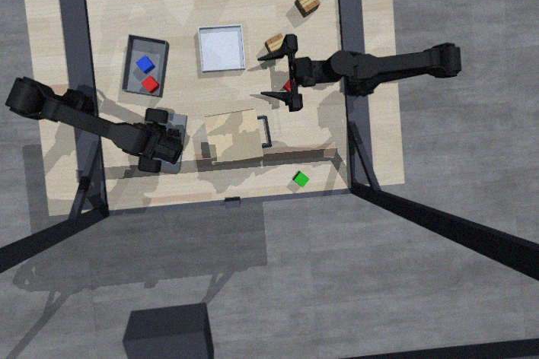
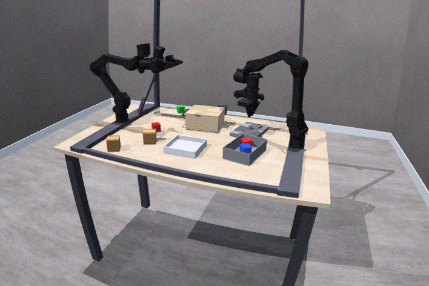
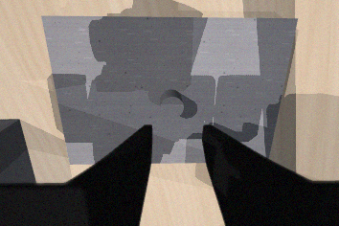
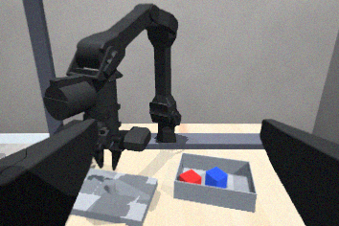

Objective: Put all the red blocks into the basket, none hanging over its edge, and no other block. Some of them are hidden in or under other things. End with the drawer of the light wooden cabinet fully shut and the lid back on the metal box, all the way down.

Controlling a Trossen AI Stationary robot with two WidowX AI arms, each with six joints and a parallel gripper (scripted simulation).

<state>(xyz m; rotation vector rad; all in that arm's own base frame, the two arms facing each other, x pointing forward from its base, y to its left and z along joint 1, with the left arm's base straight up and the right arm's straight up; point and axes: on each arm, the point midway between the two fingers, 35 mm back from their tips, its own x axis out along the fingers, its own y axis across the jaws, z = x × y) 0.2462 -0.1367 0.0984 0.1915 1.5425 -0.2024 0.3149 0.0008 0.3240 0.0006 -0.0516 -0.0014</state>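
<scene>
My left gripper is now 250 mm short of the metal box, 90 mm above it and 30 mm to the right of it. From my left hand the other things lie so: drawer (250 mm to the right, 80 mm below, 10 mm behind); then light wooden cabinet (240 mm to the right, 80 mm below, 10 mm behind); then grey metal lid (100 mm below).
</scene>
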